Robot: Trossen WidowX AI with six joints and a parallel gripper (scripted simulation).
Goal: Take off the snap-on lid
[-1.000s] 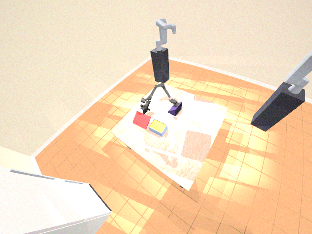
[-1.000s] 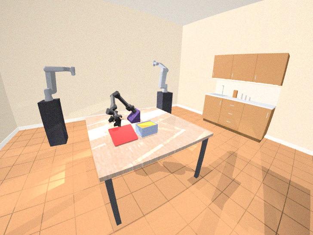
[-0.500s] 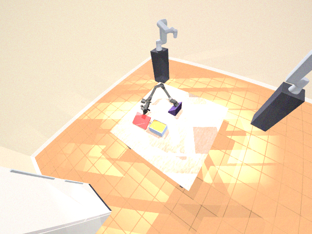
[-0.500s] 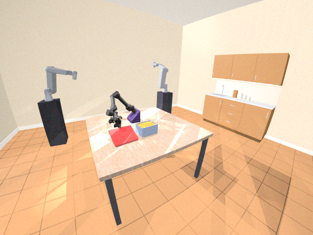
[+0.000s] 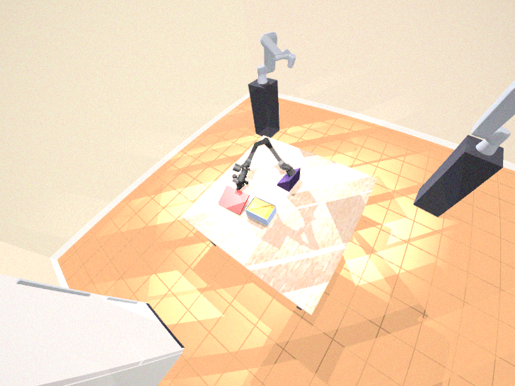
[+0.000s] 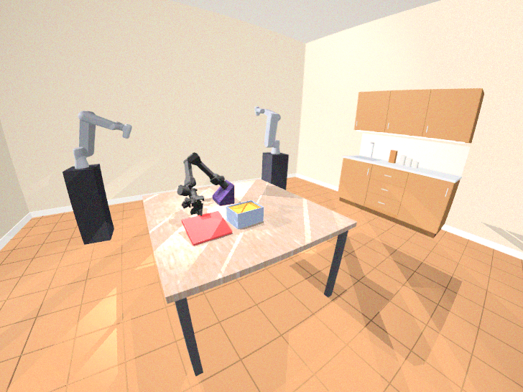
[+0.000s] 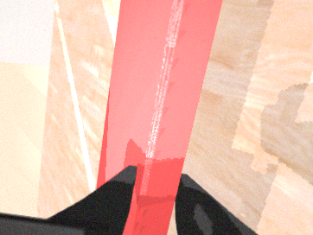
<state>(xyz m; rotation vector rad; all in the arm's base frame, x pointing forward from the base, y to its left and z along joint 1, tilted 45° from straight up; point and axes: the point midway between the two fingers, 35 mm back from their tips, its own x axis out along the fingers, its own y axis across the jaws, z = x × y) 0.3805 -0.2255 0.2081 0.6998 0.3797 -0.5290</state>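
Now: gripper tip 8 cm short of the red lid, 1 cm to the right of it and 3 cm above it. From my gripper tip the other things lie so: pale blue storage box (2 cm ahead, 29 cm to the left, 2 cm below).
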